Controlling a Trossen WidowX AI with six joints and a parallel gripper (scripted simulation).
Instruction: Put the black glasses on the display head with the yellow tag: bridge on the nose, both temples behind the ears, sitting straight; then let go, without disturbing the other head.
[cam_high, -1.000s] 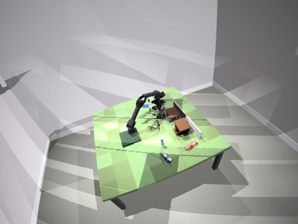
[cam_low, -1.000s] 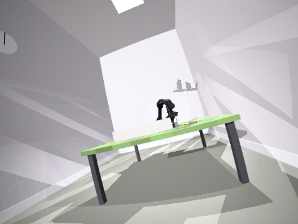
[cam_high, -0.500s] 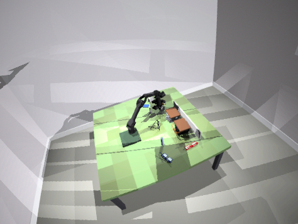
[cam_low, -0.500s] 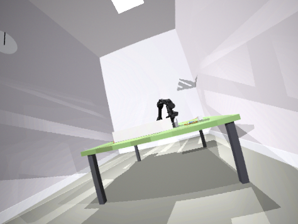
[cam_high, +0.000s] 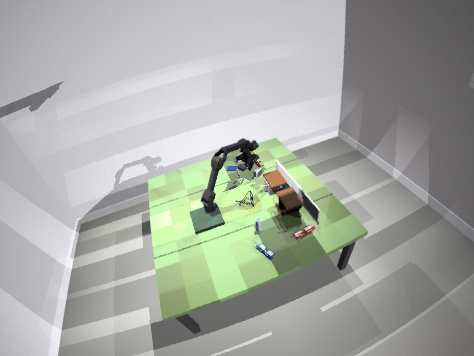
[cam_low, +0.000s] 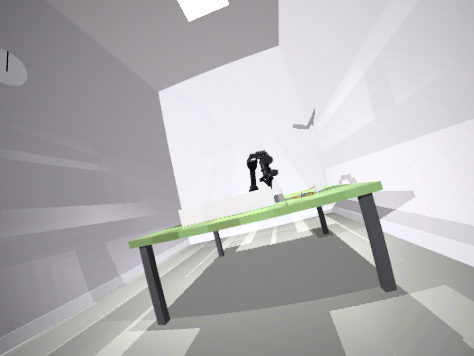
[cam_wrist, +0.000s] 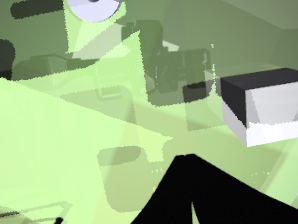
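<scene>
My gripper tip is now 8 cm past the pale round disc, 7 cm above it and 6 cm to the right of it. Also, from my gripper tip: blue item: 22 cm to the left, 9 cm below, 9 cm behind; grey wall panel: 29 cm to the right, 23 cm ahead, 4 cm below.
</scene>
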